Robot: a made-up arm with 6 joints.
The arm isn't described. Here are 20 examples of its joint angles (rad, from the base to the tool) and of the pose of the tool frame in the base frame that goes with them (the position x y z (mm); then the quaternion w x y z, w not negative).
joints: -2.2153 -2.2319 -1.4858 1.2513 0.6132 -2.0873
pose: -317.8 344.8 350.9 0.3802 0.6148 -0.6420 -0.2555
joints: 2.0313 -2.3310 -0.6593 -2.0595 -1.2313 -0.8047
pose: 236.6 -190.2 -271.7 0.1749 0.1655 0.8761 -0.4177
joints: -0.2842 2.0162 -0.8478 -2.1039 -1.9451 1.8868
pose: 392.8 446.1 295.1 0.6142 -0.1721 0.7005 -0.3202
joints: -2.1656 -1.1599 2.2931 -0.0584 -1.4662 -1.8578
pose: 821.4 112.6 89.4 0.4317 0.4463 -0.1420 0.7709
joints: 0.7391 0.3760 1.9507 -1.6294 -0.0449 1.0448
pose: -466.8 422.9 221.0 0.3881 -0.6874 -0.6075 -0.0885
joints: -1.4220 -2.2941 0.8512 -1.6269 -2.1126 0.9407
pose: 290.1 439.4 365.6 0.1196 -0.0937 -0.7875 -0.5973
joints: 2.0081 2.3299 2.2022 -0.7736 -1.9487 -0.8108
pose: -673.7 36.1 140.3 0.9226 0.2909 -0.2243 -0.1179
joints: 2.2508 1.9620 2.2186 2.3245 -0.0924 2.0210
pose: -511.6 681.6 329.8 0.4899 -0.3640 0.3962 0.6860
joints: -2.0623 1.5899 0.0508 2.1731 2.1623 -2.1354
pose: -326.5 970.6 -144.7 0.1975 -0.8489 0.0178 0.4899
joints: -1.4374 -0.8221 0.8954 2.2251 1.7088 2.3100
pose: 190.9 -59.6 -35.7 0.2004 0.6557 -0.6196 -0.3821
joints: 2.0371 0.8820 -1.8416 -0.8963 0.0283 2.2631
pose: 522.5 216.5 -11.9 0.2957 -0.3857 0.8347 -0.2590
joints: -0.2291 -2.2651 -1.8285 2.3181 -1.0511 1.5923
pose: -726.6 683.3 84.0 0.6220 -0.6716 -0.3329 0.2262
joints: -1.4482 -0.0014 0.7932 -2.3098 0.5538 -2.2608
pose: 204.8 -108.7 -362.8 0.4442 0.7642 -0.4595 0.0870
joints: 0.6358 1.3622 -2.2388 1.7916 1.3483 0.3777
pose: 350.9 388.2 38.4 0.1998 -0.4473 -0.5967 -0.6356
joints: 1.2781 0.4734 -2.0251 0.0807 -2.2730 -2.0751
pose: 167.1 -153.4 -243.6 0.5375 0.7919 -0.1826 0.2251
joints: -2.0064 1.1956 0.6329 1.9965 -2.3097 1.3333
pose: 520.8 829.8 -550.8 0.2115 0.3404 0.7169 0.5704
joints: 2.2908 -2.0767 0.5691 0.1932 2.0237 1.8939
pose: 211.2 157.9 -363.1 0.5677 -0.6881 0.1715 -0.4181
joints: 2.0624 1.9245 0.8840 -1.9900 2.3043 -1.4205
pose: 7.5 383.5 159.9 0.2903 -0.1597 0.5856 -0.7398
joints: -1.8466 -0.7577 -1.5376 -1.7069 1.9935 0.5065
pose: -190.9 -228.5 64.7 0.3849 0.0954 -0.8349 0.3817
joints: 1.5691 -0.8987 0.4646 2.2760 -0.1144 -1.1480
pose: -432.5 -214.7 504.9 0.1733 -0.3361 0.0778 0.9225
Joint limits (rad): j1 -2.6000..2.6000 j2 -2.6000..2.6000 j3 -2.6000..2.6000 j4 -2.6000..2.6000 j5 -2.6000..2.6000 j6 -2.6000..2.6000
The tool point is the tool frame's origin. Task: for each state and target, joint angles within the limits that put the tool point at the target. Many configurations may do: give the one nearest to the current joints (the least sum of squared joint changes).
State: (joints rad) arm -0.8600 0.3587 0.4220 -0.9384 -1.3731 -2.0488
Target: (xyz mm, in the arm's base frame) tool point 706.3 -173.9 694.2
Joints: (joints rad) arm -0.4016 -0.3637 1.0635 -0.2396 -2.1593 -1.5675
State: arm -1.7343 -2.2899 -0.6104 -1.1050 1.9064 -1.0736
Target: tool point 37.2 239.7 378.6
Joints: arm -1.5375 -1.8626 -0.0596 -1.3348 1.2955 -1.5487
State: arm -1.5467 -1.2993 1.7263 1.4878 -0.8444 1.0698
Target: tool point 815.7 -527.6 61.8
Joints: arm -1.9087 -0.7670 0.9534 1.5947 -0.7554 1.4501
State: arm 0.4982 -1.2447 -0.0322 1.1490 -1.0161 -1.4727
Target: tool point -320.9 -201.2 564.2
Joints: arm 0.0925 -1.2456 0.2593 0.9208 -1.3168 -0.7445
